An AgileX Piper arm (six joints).
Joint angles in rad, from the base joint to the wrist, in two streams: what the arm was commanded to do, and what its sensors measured. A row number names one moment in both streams.
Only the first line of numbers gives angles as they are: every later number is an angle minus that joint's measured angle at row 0.
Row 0, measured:
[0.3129, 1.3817, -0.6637, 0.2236, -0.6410, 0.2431]
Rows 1 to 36, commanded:
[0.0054, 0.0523, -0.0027, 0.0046, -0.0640, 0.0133]
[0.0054, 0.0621, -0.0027, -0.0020, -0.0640, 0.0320]
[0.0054, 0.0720, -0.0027, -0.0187, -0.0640, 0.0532]
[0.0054, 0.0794, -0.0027, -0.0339, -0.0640, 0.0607]
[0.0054, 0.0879, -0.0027, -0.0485, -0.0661, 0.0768]
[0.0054, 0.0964, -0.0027, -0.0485, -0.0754, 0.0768]
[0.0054, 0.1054, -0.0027, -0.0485, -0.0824, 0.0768]
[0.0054, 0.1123, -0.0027, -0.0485, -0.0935, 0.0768]
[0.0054, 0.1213, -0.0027, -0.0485, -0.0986, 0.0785]
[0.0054, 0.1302, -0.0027, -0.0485, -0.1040, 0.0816]
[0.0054, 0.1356, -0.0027, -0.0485, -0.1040, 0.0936]
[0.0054, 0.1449, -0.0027, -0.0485, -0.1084, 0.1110]
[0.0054, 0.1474, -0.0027, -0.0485, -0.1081, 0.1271]
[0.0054, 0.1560, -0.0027, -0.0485, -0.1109, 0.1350]
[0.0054, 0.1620, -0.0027, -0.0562, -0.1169, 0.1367]
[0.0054, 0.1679, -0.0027, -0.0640, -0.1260, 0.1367]
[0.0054, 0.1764, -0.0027, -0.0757, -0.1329, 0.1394]
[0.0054, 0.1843, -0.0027, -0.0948, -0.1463, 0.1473]
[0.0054, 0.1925, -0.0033, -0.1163, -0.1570, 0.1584]
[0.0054, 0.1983, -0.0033, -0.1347, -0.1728, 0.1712]
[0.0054, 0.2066, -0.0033, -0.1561, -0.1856, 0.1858]
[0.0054, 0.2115, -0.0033, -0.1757, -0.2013, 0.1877]
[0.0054, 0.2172, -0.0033, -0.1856, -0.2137, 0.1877]
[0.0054, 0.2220, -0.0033, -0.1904, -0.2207, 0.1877]
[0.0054, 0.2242, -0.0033, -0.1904, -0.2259, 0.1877]
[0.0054, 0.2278, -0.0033, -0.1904, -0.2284, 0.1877]
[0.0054, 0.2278, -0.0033, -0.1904, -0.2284, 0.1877]
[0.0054, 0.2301, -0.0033, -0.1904, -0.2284, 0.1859]
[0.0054, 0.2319, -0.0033, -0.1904, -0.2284, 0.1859]
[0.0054, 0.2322, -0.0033, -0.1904, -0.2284, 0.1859]
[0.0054, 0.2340, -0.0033, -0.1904, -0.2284, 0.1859]
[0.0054, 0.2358, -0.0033, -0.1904, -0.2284, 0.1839]
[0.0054, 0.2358, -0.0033, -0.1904, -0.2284, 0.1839]
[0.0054, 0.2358, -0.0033, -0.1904, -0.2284, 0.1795]
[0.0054, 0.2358, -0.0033, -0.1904, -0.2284, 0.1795]
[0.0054, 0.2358, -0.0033, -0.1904, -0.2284, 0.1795]
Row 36, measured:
[0.0055, 0.2327, 0.0000, -0.1801, -0.2063, 0.1833]
